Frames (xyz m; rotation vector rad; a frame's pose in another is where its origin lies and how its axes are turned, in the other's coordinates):
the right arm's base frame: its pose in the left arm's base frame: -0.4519 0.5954 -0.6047 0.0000 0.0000 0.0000
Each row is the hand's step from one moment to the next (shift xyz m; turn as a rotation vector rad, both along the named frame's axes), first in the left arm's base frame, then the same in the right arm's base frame.
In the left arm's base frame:
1: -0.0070 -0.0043 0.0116 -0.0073 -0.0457 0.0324
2: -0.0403 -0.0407 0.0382 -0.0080 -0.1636 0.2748
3: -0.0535 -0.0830 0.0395 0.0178 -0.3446 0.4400
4: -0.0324 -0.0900 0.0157 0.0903 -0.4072 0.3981
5: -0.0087 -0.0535 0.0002 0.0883 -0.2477 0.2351
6: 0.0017 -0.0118 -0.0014 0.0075 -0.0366 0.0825
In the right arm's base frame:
1: -0.0070 -0.0043 0.0116 -0.0073 -0.0457 0.0324
2: -0.0403 -0.0407 0.0382 -0.0080 -0.1636 0.2748
3: -0.0535 -0.0830 0.0395 0.0178 -0.3446 0.4400
4: -0.0324 -0.0900 0.0157 0.0903 -0.4072 0.3981
5: -0.0087 -0.0535 0.0002 0.0883 -0.2477 0.2351
6: 0.0017 -0.0118 -0.0014 0.0075 -0.0366 0.0825

